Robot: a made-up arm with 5 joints. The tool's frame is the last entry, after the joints.
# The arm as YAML. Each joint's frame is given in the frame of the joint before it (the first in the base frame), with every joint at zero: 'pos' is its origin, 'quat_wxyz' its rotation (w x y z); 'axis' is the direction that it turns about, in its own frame. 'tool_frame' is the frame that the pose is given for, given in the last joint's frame.
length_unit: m
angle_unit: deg
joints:
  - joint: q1
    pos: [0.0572, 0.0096, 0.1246]
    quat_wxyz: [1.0, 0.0, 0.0, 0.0]
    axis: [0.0, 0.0, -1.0]
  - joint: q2
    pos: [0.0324, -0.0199, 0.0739]
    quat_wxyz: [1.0, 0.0, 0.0, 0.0]
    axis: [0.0, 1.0, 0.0]
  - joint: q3
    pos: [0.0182, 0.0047, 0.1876]
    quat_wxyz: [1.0, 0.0, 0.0, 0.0]
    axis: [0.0, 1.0, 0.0]
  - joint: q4
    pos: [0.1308, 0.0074, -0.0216]
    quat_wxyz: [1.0, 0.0, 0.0, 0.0]
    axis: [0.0, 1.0, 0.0]
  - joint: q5
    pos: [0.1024, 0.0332, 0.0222]
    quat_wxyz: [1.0, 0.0, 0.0, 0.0]
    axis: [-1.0, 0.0, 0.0]
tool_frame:
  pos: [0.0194, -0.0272, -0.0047]
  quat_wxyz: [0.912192, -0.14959, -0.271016, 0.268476]
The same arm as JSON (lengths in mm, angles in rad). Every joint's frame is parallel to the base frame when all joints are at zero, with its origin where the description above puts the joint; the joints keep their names.
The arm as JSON. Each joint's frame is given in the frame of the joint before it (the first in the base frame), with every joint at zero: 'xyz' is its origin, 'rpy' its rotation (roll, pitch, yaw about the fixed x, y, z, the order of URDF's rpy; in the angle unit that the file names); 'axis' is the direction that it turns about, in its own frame. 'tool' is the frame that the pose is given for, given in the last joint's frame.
{"units": {"length": "mm", "angle": "rad"}, "joints": [{"name": "q1", "type": "revolute", "origin": {"xyz": [57.2, 9.6, 124.6], "rpy": [0.0, 0.0, 0.0]}, "axis": [0.0, 0.0, -1.0]}, {"name": "q2", "type": "revolute", "origin": {"xyz": [32.4, -19.9, 73.9], "rpy": [0.0, 0.0, 0.0]}, "axis": [0.0, 1.0, 0.0]}, {"name": "q3", "type": "revolute", "origin": {"xyz": [18.2, 4.7, 187.6], "rpy": [0.0, 0.0, 0.0]}, "axis": [0.0, 1.0, 0.0]}, {"name": "q4", "type": "revolute", "origin": {"xyz": [130.8, 7.4, -21.6], "rpy": [0.0, 0.0, 0.0]}, "axis": [0.0, 1.0, 0.0]}, {"name": "q5", "type": "revolute", "origin": {"xyz": [102.4, 33.2, 22.2], "rpy": [0.0, 0.0, 0.0]}, "axis": [-1.0, 0.0, 0.0]}], "tool": {"origin": {"xyz": [19.4, -27.2, -4.7], "rpy": [-0.4777, -0.427, 0.6779]}}}
